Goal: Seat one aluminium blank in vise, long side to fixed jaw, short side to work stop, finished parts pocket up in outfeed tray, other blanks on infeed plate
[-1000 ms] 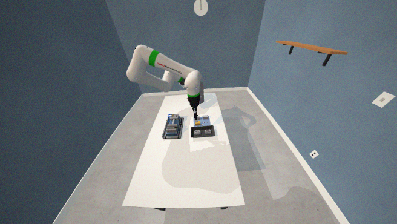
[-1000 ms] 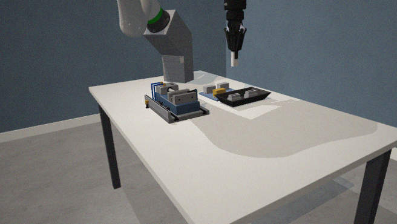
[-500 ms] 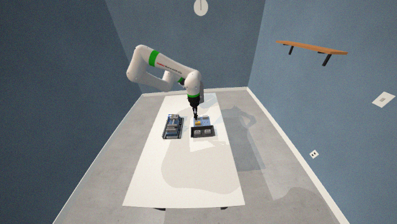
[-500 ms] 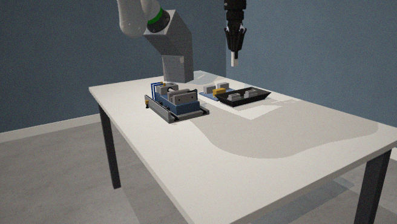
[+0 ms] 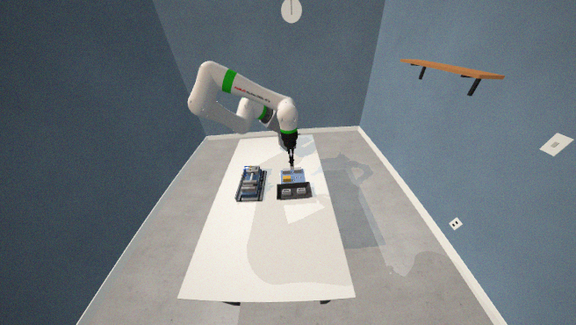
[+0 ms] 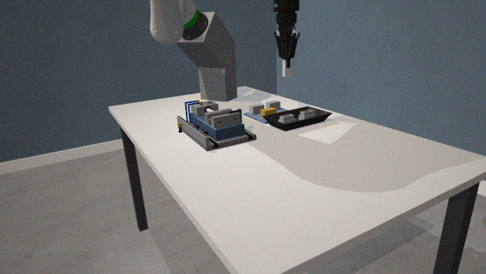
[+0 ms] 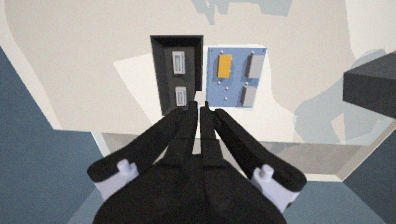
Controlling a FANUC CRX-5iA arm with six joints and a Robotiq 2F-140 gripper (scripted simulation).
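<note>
Right now my hand is 190 mm above the aluminium blank, 150 mm past it and 40 mm to the left of it. Round my hand: brass blank (190 mm below, 60 mm behind, 40 mm to the right).
</note>
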